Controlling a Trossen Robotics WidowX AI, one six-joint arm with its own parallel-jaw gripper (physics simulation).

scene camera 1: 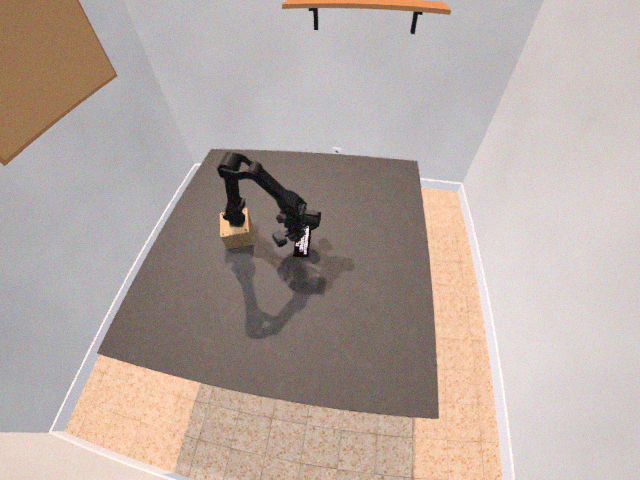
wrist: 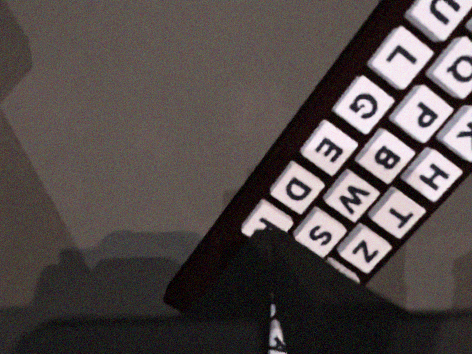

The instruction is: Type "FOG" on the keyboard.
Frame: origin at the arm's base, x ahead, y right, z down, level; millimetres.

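Seen in the pictures: gripper, fingertip midpoint: (scene camera 1: 296, 241) (wrist: 267, 241); arm's base, origin of the base link: (scene camera 1: 237, 220).
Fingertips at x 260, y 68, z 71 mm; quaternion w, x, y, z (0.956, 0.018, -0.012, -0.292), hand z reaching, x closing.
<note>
Pixels of each thing's middle, then the offset from my fingertips to it. Level surfaces: height alone.
- keyboard, body centre: (wrist: 370, 162) (scene camera 1: 302, 237) dx +22, dy -39, dz +24 mm
- G key, body centre: (wrist: 362, 105) dx +5, dy -53, dz +19 mm
- L key, body centre: (wrist: 399, 58) dx +5, dy -71, dz +19 mm
- E key, body centre: (wrist: 328, 147) dx +4, dy -35, dz +19 mm
- partly hidden key, body centre: (wrist: 267, 224) dx +3, dy +2, dz +19 mm
- D key, body centre: (wrist: 296, 187) dx +3, dy -17, dz +19 mm
- large dark table top, its level: dz +32 mm
The keyboard (scene camera 1: 303, 243) (wrist: 306, 117) has a dark red-black body and white keys with black letters; it lies slanted in the wrist view. The G key (wrist: 363, 105) is in its outer left row, between the L key (wrist: 401, 57) and the E key (wrist: 329, 147). No F or O key can be made out. My gripper (scene camera 1: 296, 238) (wrist: 267, 241) is shut and empty. Its dark tips overlap a partly hidden key (wrist: 266, 216) just below the D key (wrist: 297, 188) in the wrist view. The fingers hide the keyboard's lower end; whether they touch it I cannot tell.
The keyboard lies on a large dark table top (scene camera 1: 330, 351). The arm's wooden base block (scene camera 1: 236, 237) stands left of the keyboard. Shadows of the arm fall across the table in front. An orange wall shelf (scene camera 1: 367, 6) is high on the back wall.
</note>
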